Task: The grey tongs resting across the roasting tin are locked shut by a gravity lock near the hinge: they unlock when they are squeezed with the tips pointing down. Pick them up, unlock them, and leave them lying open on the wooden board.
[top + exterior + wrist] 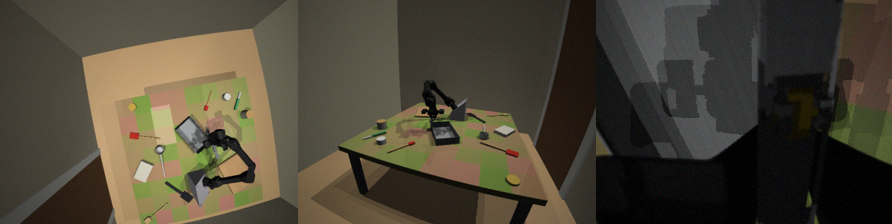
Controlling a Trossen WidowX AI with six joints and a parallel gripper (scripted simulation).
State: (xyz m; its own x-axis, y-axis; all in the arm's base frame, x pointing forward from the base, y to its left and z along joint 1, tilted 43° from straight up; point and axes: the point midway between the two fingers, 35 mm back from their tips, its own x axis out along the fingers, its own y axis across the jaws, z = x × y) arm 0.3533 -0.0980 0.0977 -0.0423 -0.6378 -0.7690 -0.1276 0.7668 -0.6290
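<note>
Right now the yellow lock piece is 30 mm ahead of my gripper tip and 40 mm above it. Round my gripper tip: red spatula: 160 mm ahead, 560 mm to the left, 90 mm below; wooden board: 460 mm behind, 220 mm to the right, 90 mm below; roasting tin: 50 mm ahead, 100 mm to the left, 70 mm below.
</note>
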